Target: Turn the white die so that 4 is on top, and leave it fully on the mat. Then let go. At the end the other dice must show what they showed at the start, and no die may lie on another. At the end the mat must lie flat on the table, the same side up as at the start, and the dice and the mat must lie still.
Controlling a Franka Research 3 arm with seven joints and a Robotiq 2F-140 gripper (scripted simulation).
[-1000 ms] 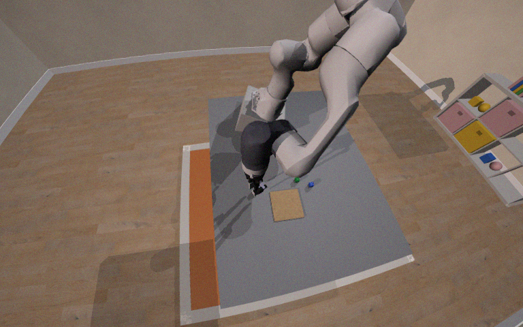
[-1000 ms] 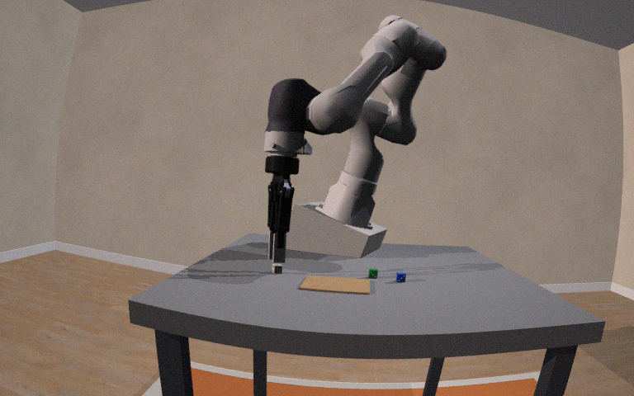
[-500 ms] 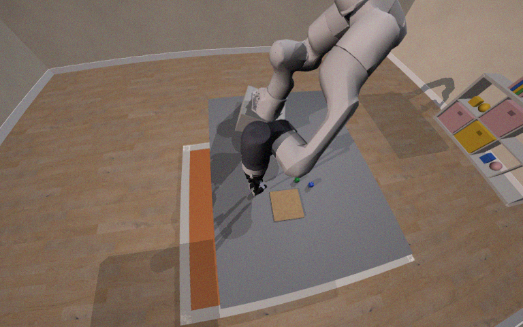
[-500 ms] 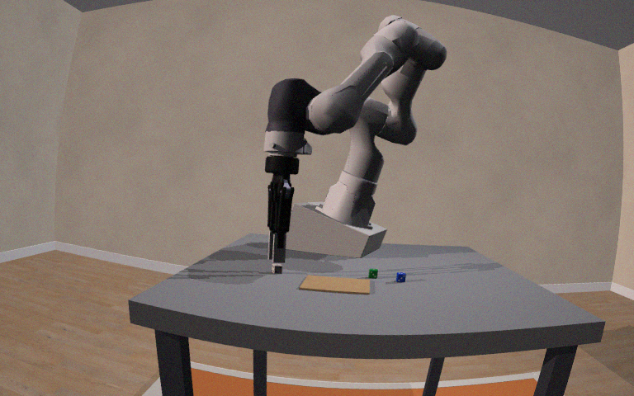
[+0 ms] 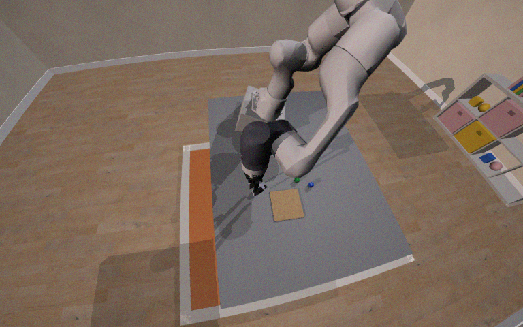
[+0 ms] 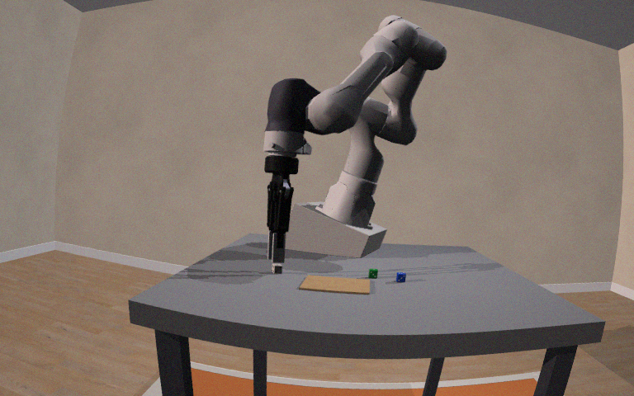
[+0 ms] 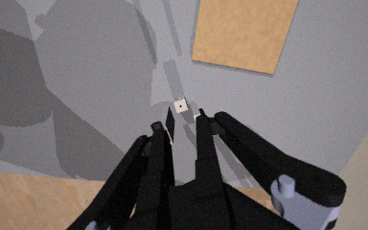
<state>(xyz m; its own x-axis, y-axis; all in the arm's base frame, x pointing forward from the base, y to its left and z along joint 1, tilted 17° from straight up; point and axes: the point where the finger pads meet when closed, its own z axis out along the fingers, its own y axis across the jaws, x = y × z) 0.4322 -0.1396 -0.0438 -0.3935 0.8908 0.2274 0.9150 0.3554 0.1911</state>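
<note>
Now: the white die 5 cm below my hand. The rest, counted from my hand: green die: 3 cm behind, 23 cm to the left, 5 cm below; then blue die: 1 cm ahead, 29 cm to the left, 5 cm below; then tan mat: 8 cm ahead, 14 cm to the left, 6 cm below.
</note>
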